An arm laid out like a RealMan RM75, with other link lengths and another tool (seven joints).
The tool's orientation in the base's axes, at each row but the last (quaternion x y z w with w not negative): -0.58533 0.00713 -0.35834 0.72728; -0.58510 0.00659 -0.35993 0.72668; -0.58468 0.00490 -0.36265 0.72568; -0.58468 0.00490 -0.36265 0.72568; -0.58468 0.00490 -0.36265 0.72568; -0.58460 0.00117 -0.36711 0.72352; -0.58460 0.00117 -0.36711 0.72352; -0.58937 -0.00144 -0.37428 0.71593; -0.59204 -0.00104 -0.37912 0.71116; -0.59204 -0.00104 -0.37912 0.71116; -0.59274 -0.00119 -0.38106 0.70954; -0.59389 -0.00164 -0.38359 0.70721; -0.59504 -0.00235 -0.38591 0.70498
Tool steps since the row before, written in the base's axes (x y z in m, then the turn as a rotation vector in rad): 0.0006 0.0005 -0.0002 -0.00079 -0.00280 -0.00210; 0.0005 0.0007 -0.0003 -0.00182 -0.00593 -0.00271; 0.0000 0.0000 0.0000 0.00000 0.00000 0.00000; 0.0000 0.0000 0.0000 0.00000 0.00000 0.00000; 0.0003 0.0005 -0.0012 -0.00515 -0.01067 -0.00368; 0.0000 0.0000 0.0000 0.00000 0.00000 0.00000; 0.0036 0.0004 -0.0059 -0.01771 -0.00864 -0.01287; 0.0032 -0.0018 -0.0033 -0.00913 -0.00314 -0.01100; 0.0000 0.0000 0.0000 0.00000 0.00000 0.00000; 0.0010 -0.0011 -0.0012 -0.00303 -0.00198 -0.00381; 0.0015 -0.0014 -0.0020 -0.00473 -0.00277 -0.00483; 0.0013 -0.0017 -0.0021 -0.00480 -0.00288 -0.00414; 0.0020 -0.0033 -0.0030 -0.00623 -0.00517 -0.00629
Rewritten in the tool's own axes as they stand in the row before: 0.0001 0.0005 0.0006 0.00004 0.00123 -0.00337; -0.0001 0.0006 0.0007 0.00068 0.00105 -0.00665; 0.0000 0.0000 0.0000 0.00000 0.00000 0.00000; 0.0000 0.0000 0.0000 0.00000 0.00000 0.00000; -0.0005 0.0012 0.0002 0.00035 -0.00011 -0.01240; 0.0000 0.0000 0.0000 0.00000 0.00000 0.00000; -0.0001 0.0069 0.0000 -0.01384 0.00111 -0.01901; 0.0018 0.0045 -0.0011 -0.00977 0.00428 -0.01002; 0.0000 0.0000 0.0000 0.00000 0.00000 0.00000; 0.0008 0.0015 -0.0008 -0.00281 0.00154 -0.00416; 0.0009 0.0025 -0.0011 -0.00405 0.00147 -0.00590; 0.0009 0.0025 -0.0015 -0.00373 0.00086 -0.00582; 0.0018 0.0036 -0.0027 -0.00449 0.00189 -0.00902
